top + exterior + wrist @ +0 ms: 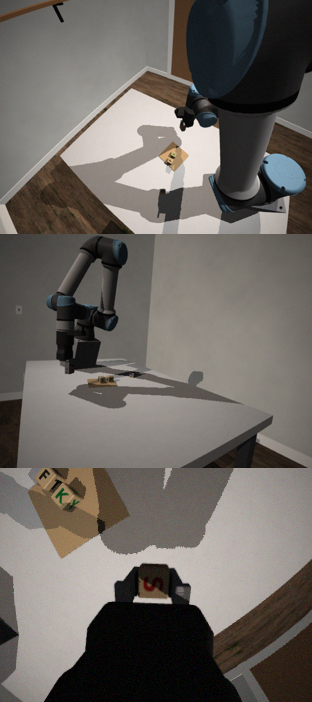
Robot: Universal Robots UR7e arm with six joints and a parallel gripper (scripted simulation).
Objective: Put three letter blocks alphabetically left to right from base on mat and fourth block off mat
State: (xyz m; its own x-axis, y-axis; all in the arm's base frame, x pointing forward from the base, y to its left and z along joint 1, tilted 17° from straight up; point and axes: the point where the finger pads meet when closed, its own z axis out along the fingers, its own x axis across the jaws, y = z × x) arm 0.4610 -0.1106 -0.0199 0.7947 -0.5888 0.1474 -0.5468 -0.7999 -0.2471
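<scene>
My gripper is now 50 mm past the tan mat, 160 mm to the right of it and 90 mm above it. Also, from my hand: block: right at my hand.
</scene>
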